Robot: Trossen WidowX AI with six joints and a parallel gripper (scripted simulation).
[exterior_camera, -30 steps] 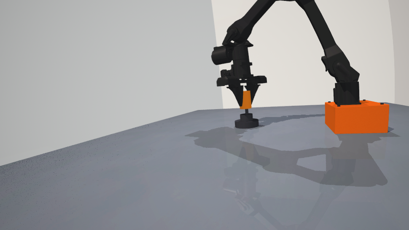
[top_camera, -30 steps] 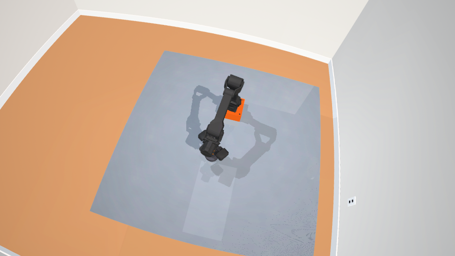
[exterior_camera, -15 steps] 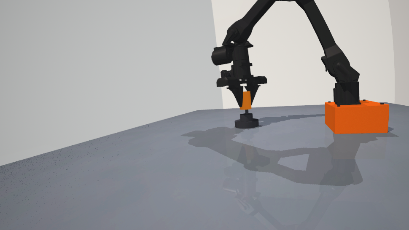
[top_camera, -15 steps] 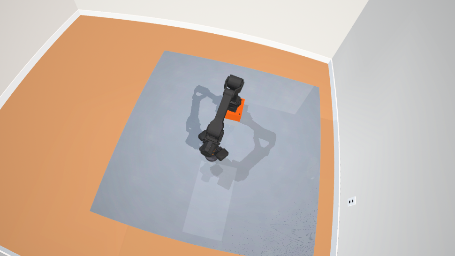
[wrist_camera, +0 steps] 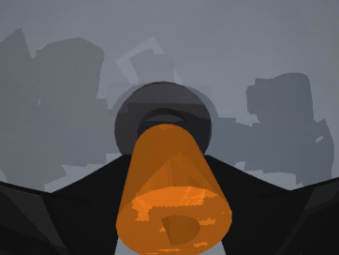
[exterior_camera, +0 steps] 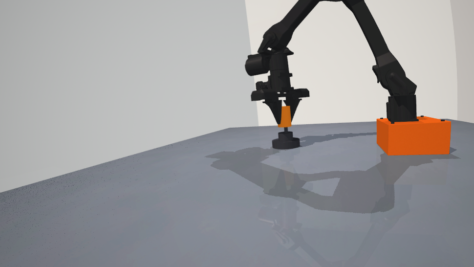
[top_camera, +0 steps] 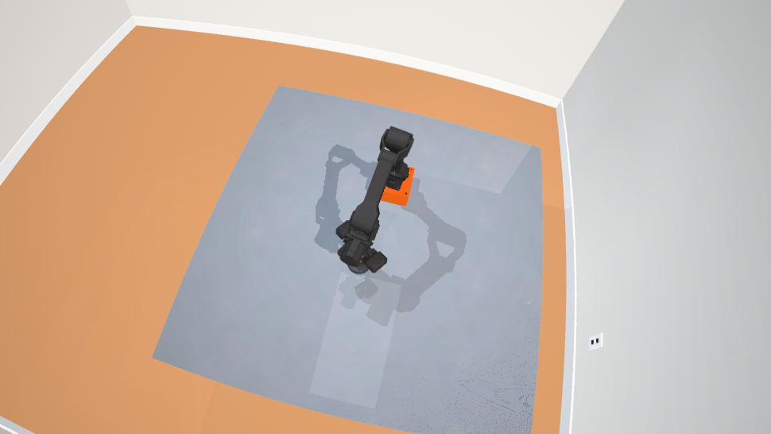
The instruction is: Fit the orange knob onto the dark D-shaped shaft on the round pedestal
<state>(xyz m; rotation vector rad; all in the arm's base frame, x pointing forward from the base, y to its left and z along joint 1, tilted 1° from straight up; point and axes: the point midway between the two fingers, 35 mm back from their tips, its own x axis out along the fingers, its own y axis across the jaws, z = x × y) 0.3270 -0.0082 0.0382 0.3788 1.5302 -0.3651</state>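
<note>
The orange knob lies 20 mm above my gripper tip. The rest, counted from my gripper tip: round dark pedestal (40 mm below).
</note>
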